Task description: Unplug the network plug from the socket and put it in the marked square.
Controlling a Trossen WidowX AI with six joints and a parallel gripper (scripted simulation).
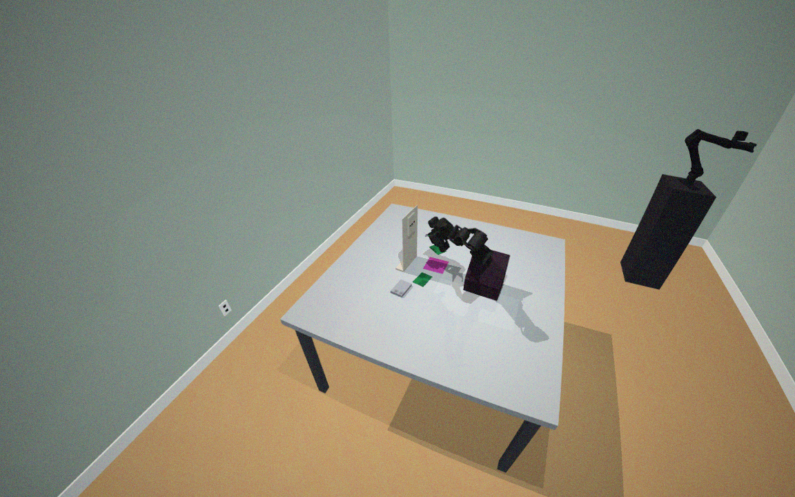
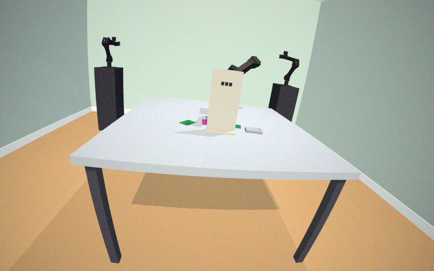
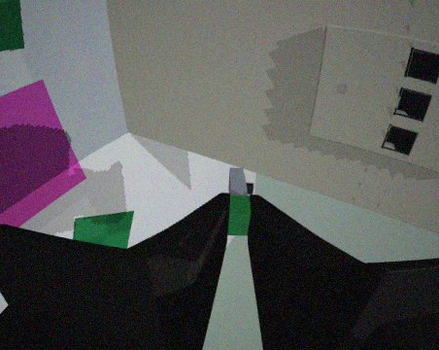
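My gripper tip is 210 mm above the magenta marked square, 50 mm past it and 20 mm to the left of it. Also, from my gripper tip: beige upright panel (100 mm ahead, 50 mm below, 30 mm to the left); then network plug (10 mm ahead).
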